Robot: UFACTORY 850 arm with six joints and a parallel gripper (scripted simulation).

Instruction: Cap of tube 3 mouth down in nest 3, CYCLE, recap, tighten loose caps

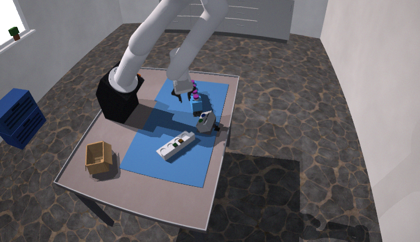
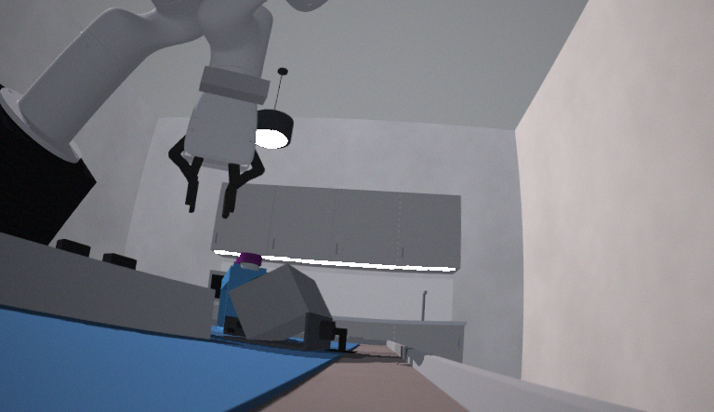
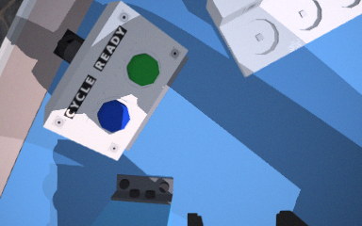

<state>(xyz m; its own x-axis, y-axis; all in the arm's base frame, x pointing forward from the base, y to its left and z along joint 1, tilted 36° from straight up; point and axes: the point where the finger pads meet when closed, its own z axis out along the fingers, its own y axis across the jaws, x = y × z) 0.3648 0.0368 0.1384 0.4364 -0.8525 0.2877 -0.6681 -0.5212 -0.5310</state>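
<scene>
Right now my hand is 140 mm to the right of the magenta cap, 60 mm above it and 10 mm short of it. Also, from my hand: grey key housing (120 mm below, 120 mm ahead, 30 mm to the right); blue key (110 mm below, 110 mm ahead, 10 mm to the right); green key (110 mm below, 100 mm ahead, 50 mm to the right).
</scene>
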